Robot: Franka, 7 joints.
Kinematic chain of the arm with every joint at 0, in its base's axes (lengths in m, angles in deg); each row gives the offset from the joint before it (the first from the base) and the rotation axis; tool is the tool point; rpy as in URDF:
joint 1: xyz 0 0 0.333 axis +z
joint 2: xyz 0 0 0 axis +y
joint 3: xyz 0 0 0.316 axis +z
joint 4: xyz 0.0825 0 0 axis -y
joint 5: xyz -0.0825 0 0.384 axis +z
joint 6: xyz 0 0 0 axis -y
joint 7: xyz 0.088 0 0 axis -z
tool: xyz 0 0 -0.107 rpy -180 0 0
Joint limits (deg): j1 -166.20..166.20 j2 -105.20..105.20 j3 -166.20..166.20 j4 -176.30..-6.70 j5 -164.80..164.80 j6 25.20..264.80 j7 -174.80..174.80
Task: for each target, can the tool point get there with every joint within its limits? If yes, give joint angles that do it. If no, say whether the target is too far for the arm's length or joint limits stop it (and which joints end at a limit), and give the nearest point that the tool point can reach.
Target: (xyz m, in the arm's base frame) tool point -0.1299 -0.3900 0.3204
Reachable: yes | joints 40.56 -7.91 -140.35 -159.87 26.06 234.73 114.97
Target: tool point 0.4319 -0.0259 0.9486
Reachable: yes | joints -72.28 -15.61 44.38 -83.35 -33.60 202.15 144.17
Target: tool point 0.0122 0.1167 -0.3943
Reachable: no: joint limits stop it (at a limit: joint 2) | nearest point 0.0139 0.1328 -0.3392 | short by 0.057 m
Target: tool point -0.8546 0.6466 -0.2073
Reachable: no: too far | nearest point -0.6109 0.4622 -0.0532 | short by 0.342 m
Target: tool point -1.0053 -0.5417 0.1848
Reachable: no: too far | nearest point -0.7489 -0.4036 0.2226 | short by 0.294 m
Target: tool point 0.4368 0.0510 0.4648
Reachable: yes | joints -106.14 19.53 127.05 -122.45 -39.86 74.86 93.57
